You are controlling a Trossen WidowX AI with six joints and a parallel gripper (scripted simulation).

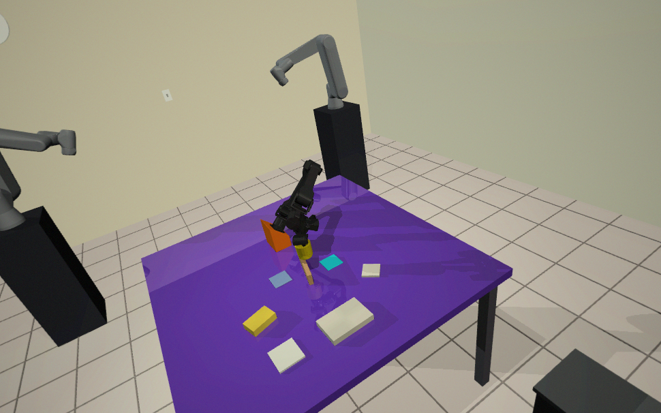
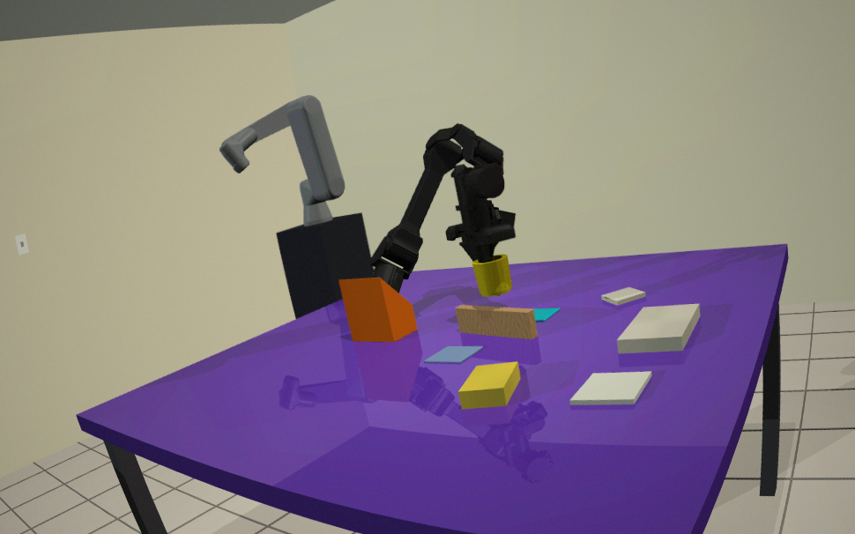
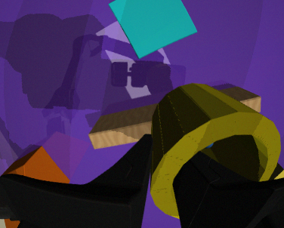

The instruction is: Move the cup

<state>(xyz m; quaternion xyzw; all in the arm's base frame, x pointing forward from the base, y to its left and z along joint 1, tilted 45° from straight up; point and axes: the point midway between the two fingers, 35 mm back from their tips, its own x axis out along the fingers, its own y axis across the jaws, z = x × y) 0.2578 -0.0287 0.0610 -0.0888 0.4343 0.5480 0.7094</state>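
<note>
Right now my gripper tip is 130 mm above the teal pad, 90 mm to the right of it and 50 mm short of it. Round my gripper tip: yellow cup: 20 mm to the right, 20 mm ahead; then block: 320 mm to the right, 170 mm ahead, 100 mm below; then wooden bar: 100 mm below, 30 mm to the right, 20 mm ahead.
</note>
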